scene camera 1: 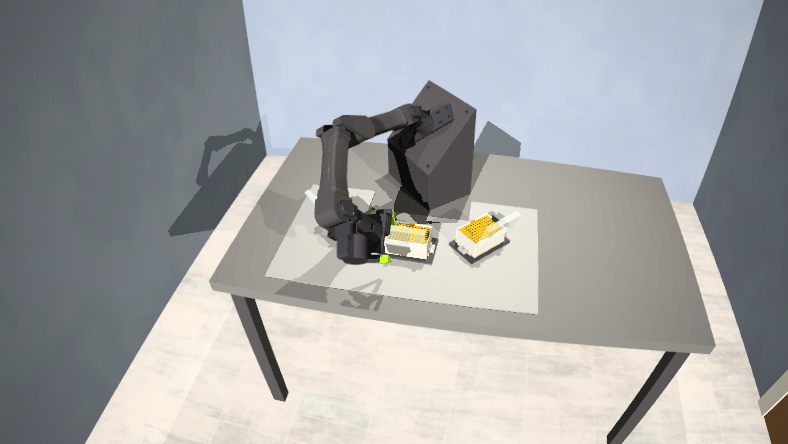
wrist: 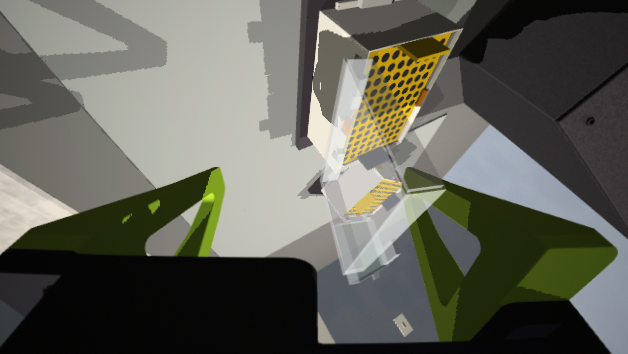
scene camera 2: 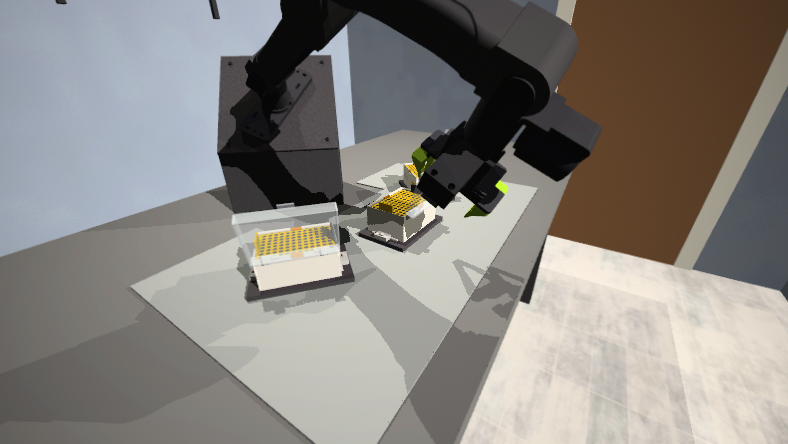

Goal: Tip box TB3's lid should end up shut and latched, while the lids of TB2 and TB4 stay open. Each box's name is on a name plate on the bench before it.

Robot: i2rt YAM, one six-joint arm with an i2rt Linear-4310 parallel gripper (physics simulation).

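Pixels of known places: gripper, between the fingertips: (scene camera 1: 392,244) (wrist: 313,177); arm's base, origin of its link: (scene camera 1: 427,126) (scene camera 2: 277,103).
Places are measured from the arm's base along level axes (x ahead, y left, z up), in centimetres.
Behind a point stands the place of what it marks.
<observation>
The middle tip box (scene camera 1: 405,249) @[x 35.2, y -12.8, z -19.1 cm] (scene camera 2: 386,226) @[x 29.5, y -16.9, z -19.5 cm] (wrist: 327,22) @[x 33.2, y -18.0, z -20.7 cm] has a yellow perforated rack. Its clear lid (wrist: 345,87) @[x 35.5, y -18.1, z -15.4 cm] is raised and slants partly over the rack in the wrist view; its exact angle is hard to tell. My gripper (scene camera 1: 389,237) @[x 39.7, y -17.1, z -12.5 cm] (scene camera 2: 447,187) @[x 39.7, y -17.1, z -12.5 cm] (wrist: 313,177) @[x 39.7, y -17.1, z -12.5 cm] is open and empty at the middle box's left end, with clear lid edges near one finger. The right box (scene camera 1: 475,245) (scene camera 2: 300,273) has its clear lid (scene camera 1: 506,221) (scene camera 2: 286,217) open. The left box (scene camera 2: 411,176) @[x 29.9, y 6.3, z -17.4 cm] is mostly hidden by the arm; its lid (scene camera 1: 311,195) @[x 19.8, y -38.0, z -8.2 cm] is open. I cannot read any name plates.
The boxes stand on a pale mat (scene camera 1: 485,292) @[x 52.2, y 6.7, z -22.5 cm] (scene camera 2: 330,375) @[x 30.7, y -46.0, z -22.6 cm] on the grey table (scene camera 1: 612,264) @[x 49.1, y 49.4, z -22.9 cm]. The dark pedestal (scene camera 1: 452,170) @[x 11.3, y 6.0, z -10.3 cm] (scene camera 2: 281,179) @[x 2.4, y -7.3, z -15.5 cm] of the arm stands behind the boxes. The table's front edge (scene camera 1: 441,326) @[x 59.4, y -7.0, z -25.5 cm] lies beyond the mat.
</observation>
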